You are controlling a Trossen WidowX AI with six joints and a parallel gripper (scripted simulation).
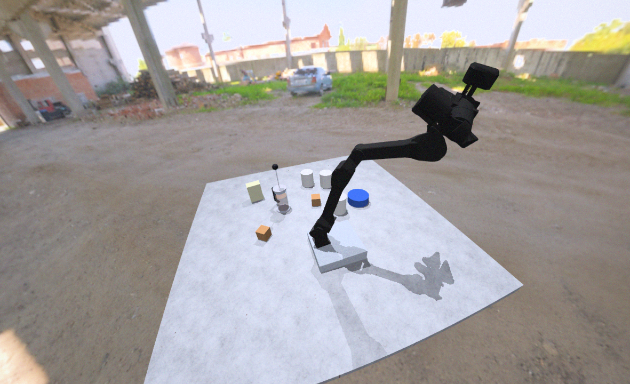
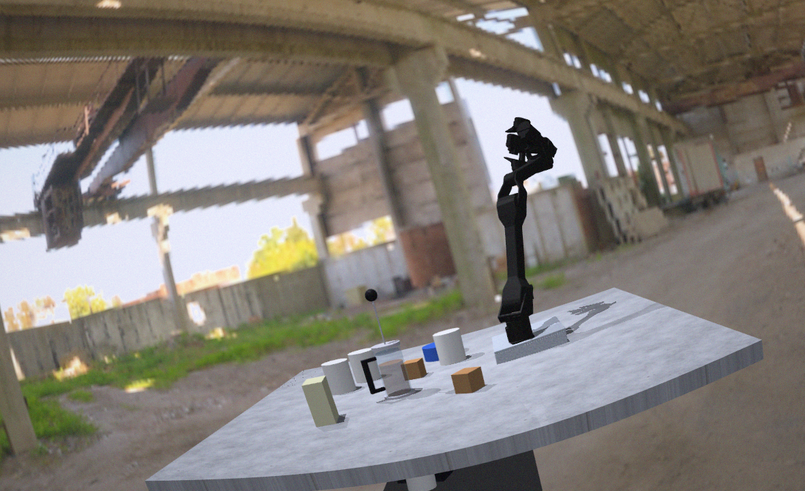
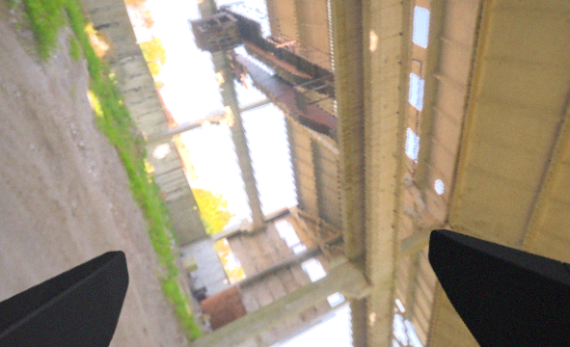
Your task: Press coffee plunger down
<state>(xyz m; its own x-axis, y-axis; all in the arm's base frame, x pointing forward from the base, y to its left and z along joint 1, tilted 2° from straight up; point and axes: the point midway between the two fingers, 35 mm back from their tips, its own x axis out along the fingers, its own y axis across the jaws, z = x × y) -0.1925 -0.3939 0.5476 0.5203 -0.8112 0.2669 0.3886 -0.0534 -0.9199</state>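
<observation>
The coffee press is 520 mm ahead of my gripper tip, 510 mm to the left of it and 480 mm below it. Round my gripper tip: pale yellow block 670 mm ahead, 640 mm to the left, 560 mm below; blue disc 590 mm below, 380 mm ahead, 90 mm to the left.
</observation>
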